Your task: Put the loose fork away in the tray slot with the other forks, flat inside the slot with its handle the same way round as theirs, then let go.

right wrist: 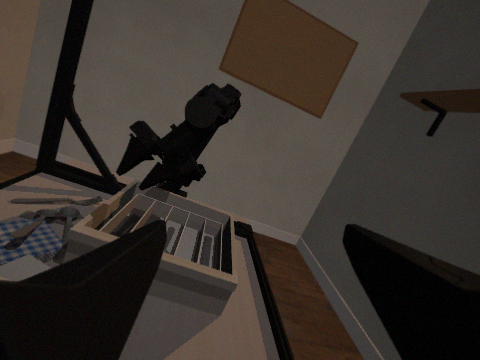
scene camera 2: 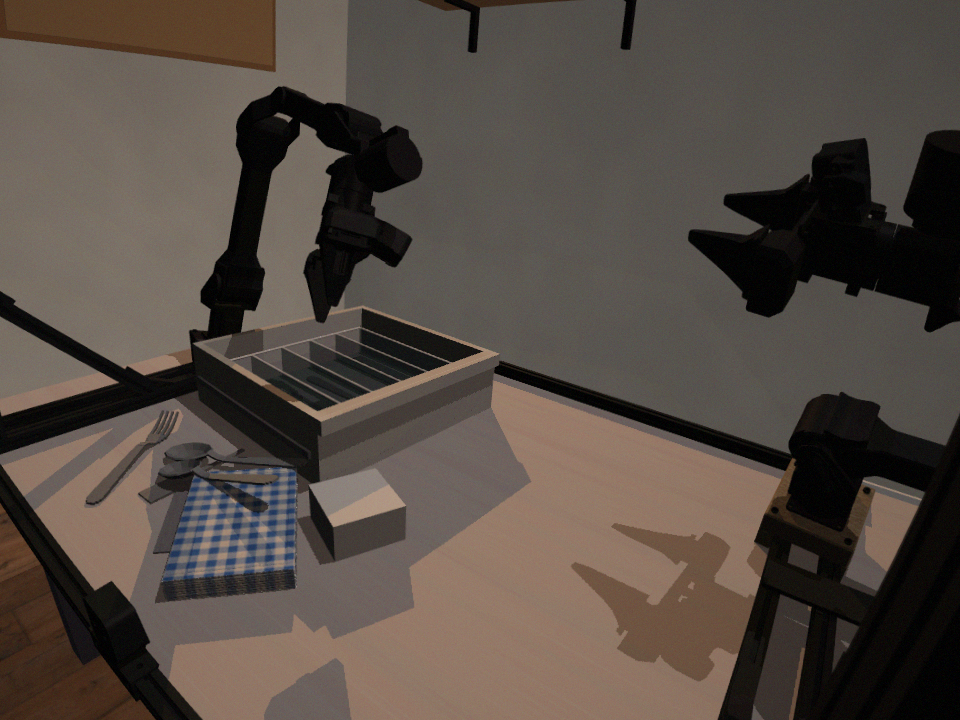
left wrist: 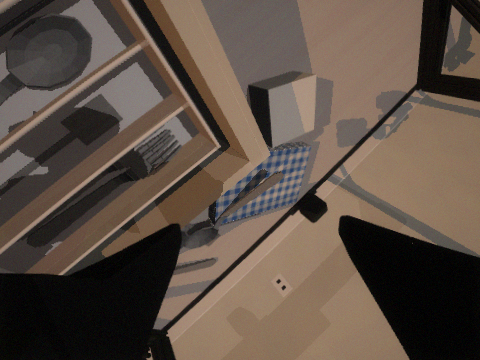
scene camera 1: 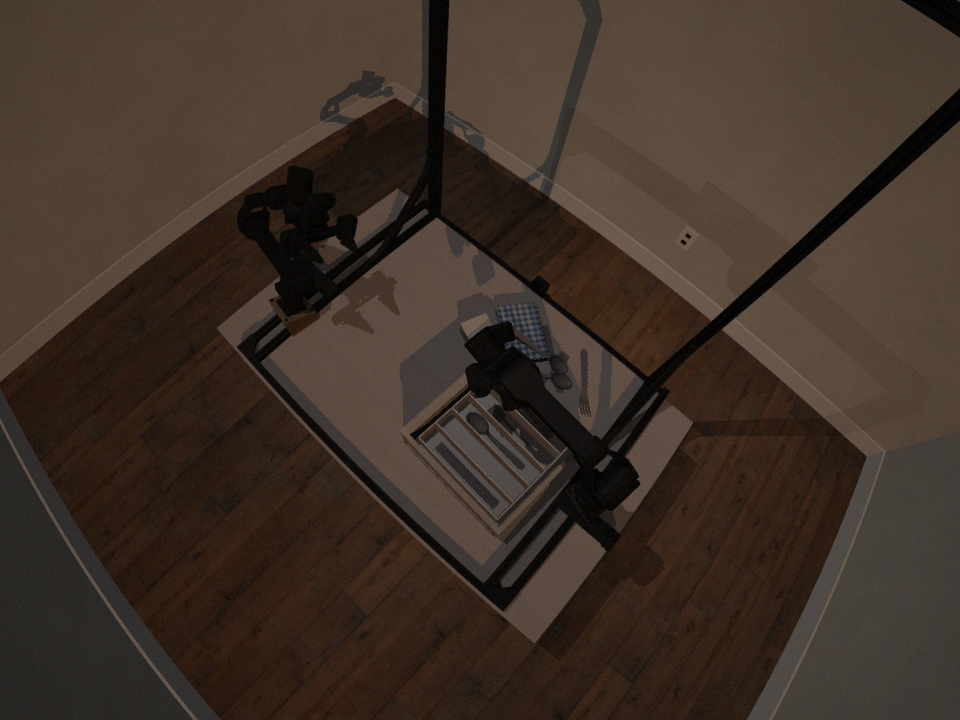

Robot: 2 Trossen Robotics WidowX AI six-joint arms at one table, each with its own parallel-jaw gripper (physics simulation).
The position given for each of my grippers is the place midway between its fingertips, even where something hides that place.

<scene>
My left gripper (scene camera 2: 325,314) is open and holds nothing. Also in view: a small pale block (scene camera 2: 360,512). My right gripper (scene camera 2: 707,216) is open, with nothing in its grasp. I also see a blue checked cloth (scene camera 1: 524,317) and a wooden cutlery tray (scene camera 2: 321,372).
The blue checked cloth shows as well in the right wrist view (right wrist: 42,243). My left gripper shows as well in the right wrist view (right wrist: 129,182), in the left wrist view (left wrist: 259,228) and in scene camera 1 (scene camera 1: 506,360). My right gripper shows as well in the right wrist view (right wrist: 255,231) and in scene camera 1 (scene camera 1: 340,256).
</scene>
